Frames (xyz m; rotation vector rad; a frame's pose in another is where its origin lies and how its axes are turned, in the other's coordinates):
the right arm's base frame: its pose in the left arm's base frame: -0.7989 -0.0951 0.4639 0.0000 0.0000 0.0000
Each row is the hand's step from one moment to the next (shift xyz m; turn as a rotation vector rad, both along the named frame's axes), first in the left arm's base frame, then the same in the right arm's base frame.
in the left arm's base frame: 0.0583 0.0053 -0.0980 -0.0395 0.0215 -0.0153
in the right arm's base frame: 0.0583 0.0053 -0.0980 -0.0395 0.0215 -0.0153
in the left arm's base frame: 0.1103 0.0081 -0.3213 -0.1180 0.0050 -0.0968
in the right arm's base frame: 0.1103 0.0081 -0.3213 -0.1180 0.0050 -0.0968
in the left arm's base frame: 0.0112 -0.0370 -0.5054 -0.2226 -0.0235 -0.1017
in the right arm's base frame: 0.0112 -0.0370 -0.5054 -0.2226 -0.0235 -0.1017
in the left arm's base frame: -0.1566 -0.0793 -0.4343 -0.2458 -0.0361 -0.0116
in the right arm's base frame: -0.1566 -0.0793 -0.4343 -0.2458 -0.0361 -0.0116
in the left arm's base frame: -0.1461 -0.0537 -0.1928 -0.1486 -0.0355 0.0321
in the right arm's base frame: -0.1461 -0.0537 -0.1928 -0.1486 -0.0355 0.0321
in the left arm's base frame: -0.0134 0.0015 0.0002 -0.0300 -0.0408 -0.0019
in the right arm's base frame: -0.0134 0.0015 0.0002 -0.0300 -0.0408 -0.0019
